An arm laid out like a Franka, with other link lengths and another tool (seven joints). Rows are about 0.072 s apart.
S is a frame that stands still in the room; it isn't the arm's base.
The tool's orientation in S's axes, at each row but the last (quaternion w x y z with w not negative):
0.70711, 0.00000, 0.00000, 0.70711
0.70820, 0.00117, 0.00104, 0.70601
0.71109, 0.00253, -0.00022, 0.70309
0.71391, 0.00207, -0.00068, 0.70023
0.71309, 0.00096, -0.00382, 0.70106
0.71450, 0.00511, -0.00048, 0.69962
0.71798, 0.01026, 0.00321, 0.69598
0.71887, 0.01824, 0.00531, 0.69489
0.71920, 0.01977, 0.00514, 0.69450
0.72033, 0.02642, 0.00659, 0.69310
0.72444, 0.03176, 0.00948, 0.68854
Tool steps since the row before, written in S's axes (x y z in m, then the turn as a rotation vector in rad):
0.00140, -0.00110, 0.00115, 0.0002, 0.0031, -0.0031
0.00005, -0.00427, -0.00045, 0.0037, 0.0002, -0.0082
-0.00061, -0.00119, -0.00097, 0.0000, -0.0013, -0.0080
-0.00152, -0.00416, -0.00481, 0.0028, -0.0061, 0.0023
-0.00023, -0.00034, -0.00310, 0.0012, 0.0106, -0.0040
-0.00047, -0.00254, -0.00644, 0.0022, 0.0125, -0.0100
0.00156, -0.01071, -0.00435, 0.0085, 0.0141, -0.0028
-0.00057, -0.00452, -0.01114, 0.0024, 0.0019, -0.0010
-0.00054, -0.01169, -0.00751, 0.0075, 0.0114, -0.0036
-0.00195, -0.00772, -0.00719, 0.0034, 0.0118, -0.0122
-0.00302, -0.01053, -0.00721, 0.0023, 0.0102, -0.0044
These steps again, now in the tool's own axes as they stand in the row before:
-0.00110, -0.00140, 0.00115, 0.0031, -0.0002, -0.0031
-0.00427, -0.00006, -0.00045, 0.0002, -0.0037, -0.0082
-0.00120, 0.00059, -0.00097, -0.0013, 0.0000, -0.0080
-0.00421, 0.00143, -0.00480, -0.0060, -0.0029, 0.0023
-0.00036, 0.00024, -0.00310, 0.0106, -0.0010, -0.0041
-0.00260, 0.00037, -0.00642, 0.0125, -0.0020, -0.0101
-0.01070, -0.00197, -0.00421, 0.0143, -0.0081, -0.0028
-0.00473, 0.00004, -0.01107, 0.0020, -0.0024, -0.0010
-0.01185, -0.00013, -0.00727, 0.0116, -0.0072, -0.0036
-0.00798, 0.00132, -0.00705, 0.0116, -0.0035, -0.0124
-0.01088, 0.00206, -0.00702, 0.0102, -0.0020, -0.0046

